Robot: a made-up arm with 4 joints. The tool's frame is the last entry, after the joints. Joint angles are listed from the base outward.
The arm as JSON. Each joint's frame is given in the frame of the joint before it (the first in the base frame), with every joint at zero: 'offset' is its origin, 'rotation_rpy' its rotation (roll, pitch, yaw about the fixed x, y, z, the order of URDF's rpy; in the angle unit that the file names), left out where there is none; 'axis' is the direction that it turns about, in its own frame. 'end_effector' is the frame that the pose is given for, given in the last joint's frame.
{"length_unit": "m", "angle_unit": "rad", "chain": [
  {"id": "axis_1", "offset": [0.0, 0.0, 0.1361], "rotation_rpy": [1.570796, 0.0, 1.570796], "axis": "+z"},
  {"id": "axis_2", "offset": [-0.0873, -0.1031, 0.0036], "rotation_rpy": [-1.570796, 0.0, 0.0], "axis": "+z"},
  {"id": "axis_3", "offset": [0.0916, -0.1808, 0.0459], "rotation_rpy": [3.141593, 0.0, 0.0], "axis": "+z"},
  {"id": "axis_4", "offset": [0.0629, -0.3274, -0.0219], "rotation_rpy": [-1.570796, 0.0, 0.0], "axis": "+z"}
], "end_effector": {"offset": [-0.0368, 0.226, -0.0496], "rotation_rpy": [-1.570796, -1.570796, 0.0]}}
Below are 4 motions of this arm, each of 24 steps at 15 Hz.
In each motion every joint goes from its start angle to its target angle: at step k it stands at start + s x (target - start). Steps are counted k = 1, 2, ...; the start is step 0. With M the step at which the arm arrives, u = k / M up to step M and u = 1 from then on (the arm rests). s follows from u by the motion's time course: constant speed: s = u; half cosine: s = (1 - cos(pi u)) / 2; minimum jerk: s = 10 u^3 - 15 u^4 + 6 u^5.
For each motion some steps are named. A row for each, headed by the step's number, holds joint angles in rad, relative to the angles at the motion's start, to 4 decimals.
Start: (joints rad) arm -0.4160 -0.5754 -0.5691 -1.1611
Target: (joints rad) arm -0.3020 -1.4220 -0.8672 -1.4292
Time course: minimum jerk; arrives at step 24
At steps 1, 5, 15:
1: 0.0001 -0.0006 -0.0002 -0.0002
5: 0.0074 -0.0546 -0.0192 -0.0173
15: 0.0826 -0.6136 -0.2161 -0.1943

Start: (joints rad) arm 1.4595 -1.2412 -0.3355 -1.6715
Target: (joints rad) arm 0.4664 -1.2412 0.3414 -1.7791
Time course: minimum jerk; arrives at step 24
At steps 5, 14, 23, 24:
5: -0.0641 0.0000 0.0437 -0.0069
14: -0.6489 0.0000 0.4423 -0.0703
23: -0.9924 0.0000 0.6764 -0.1075
24: -0.9931 0.0000 0.6769 -0.1076

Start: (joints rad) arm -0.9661 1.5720 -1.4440 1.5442
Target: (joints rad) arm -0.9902 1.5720 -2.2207 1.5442
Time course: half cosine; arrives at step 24
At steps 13, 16, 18, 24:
13: -0.0136 0.0000 -0.4390 0.0000
16: -0.0181 0.0000 -0.5825 0.0000
18: -0.0206 0.0000 -0.6630 0.0000
24: -0.0241 0.0000 -0.7767 0.0000

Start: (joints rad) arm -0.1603 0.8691 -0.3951 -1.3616
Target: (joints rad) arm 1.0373 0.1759 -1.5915 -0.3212
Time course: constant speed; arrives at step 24
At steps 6, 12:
6: 0.2994 -0.1733 -0.2991 0.2601
12: 0.5988 -0.3466 -0.5982 0.5202

